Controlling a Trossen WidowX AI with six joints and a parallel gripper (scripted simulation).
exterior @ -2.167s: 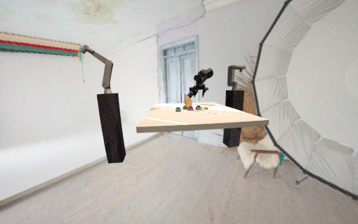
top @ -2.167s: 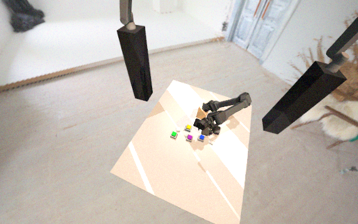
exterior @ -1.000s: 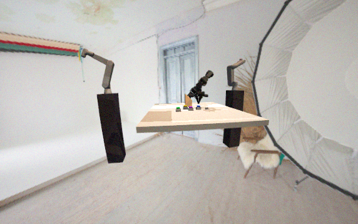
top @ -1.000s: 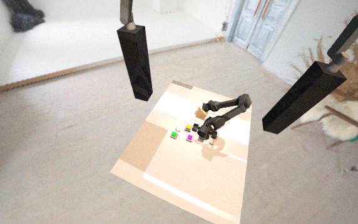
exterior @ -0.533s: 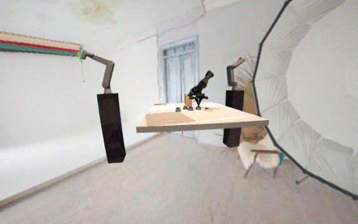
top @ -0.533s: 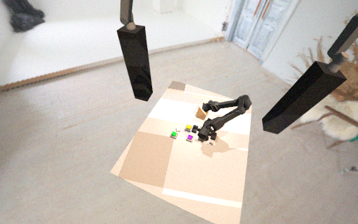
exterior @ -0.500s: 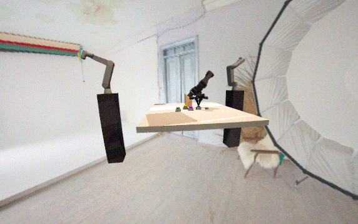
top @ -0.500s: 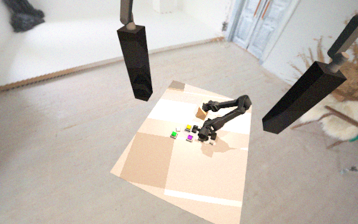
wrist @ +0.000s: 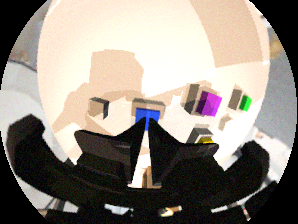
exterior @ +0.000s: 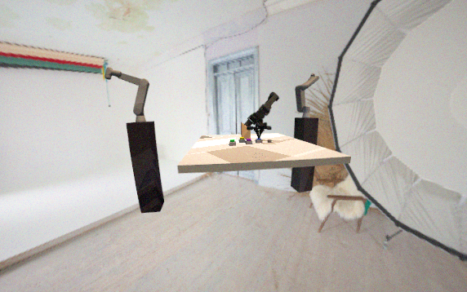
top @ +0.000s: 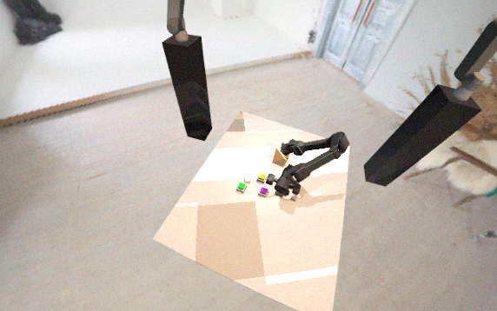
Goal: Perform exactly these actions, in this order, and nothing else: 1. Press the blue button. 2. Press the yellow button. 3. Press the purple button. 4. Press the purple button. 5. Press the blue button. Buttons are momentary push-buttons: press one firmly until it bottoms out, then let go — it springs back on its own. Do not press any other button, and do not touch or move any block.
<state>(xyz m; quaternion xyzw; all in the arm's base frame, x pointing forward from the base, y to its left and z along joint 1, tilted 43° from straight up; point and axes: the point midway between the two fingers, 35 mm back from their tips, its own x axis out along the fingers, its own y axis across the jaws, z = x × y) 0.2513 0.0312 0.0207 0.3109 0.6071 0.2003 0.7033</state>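
Now: gripper tip 10 mm above the blue button. From my gripper tip the other things lie so: small grey block: 10 mm ahead, 90 mm to the left, 20 mm below; then yellow button: 60 mm behind, 120 mm to the right; then purple button: 30 mm ahead, 90 mm to the right.
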